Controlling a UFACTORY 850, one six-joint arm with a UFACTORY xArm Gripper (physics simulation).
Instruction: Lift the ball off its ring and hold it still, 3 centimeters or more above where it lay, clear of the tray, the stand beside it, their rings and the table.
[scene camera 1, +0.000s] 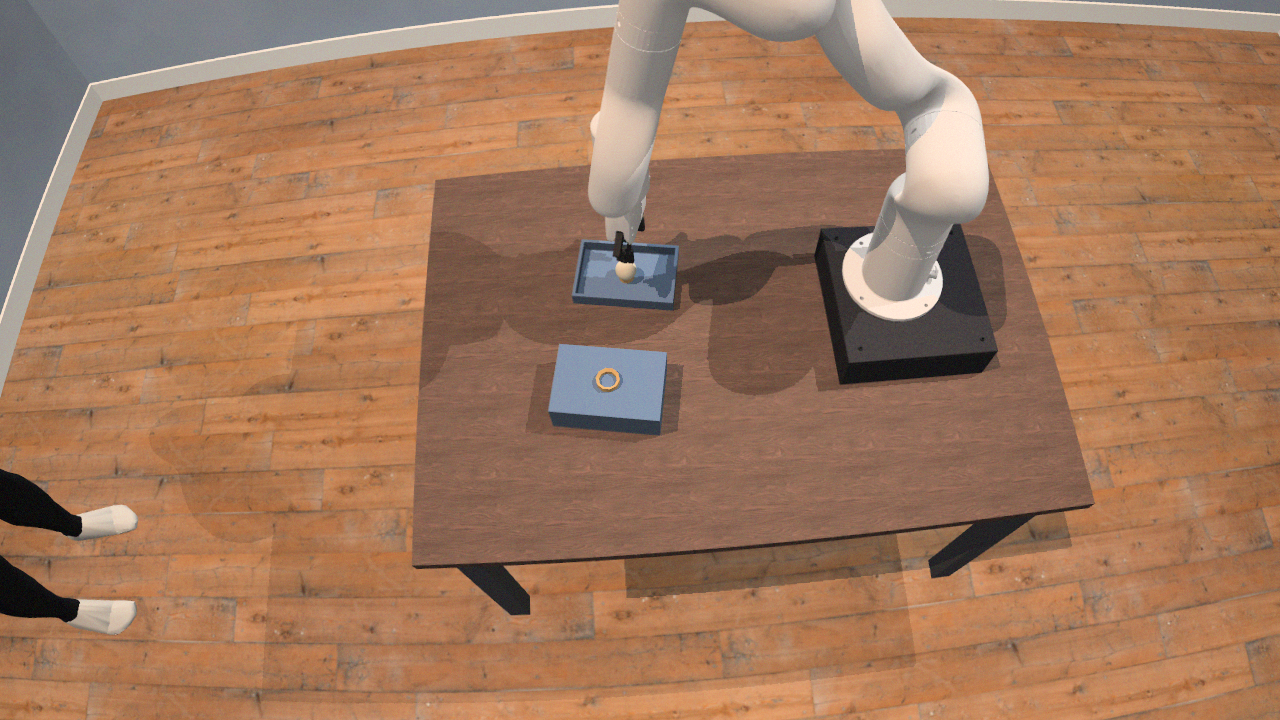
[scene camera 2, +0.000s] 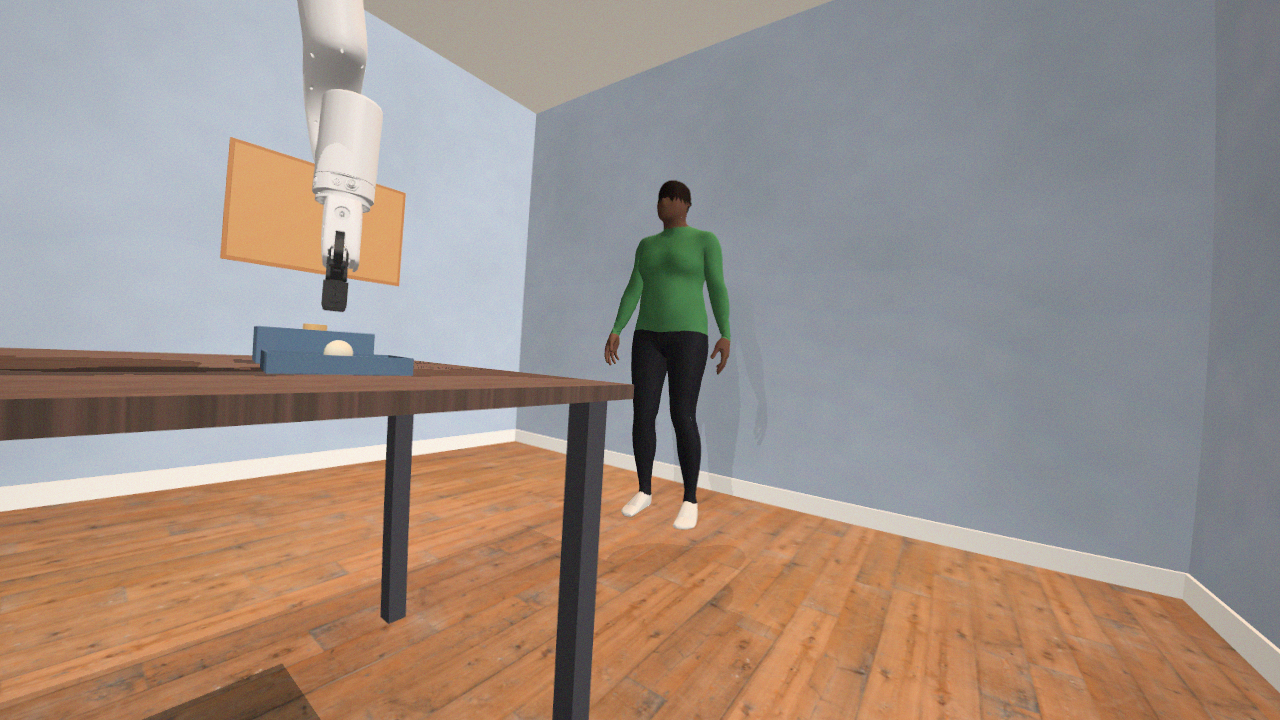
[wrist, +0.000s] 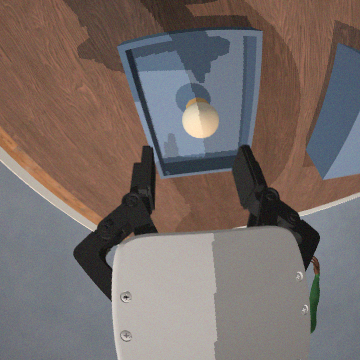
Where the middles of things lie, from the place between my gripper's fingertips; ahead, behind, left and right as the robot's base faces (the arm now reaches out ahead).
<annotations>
My gripper is now 7 cm above the cream ball (wrist: 200, 119), 1 cm to the right of it and 1 cm short of it. Also, from my hand: blue stand (scene camera 2: 313, 337): 26 cm to the left, 6 cm below, 1 cm ahead; blue tray (scene camera 2: 271, 361): 8 cm below, 1 cm to the left, 1 cm ahead.
</annotations>
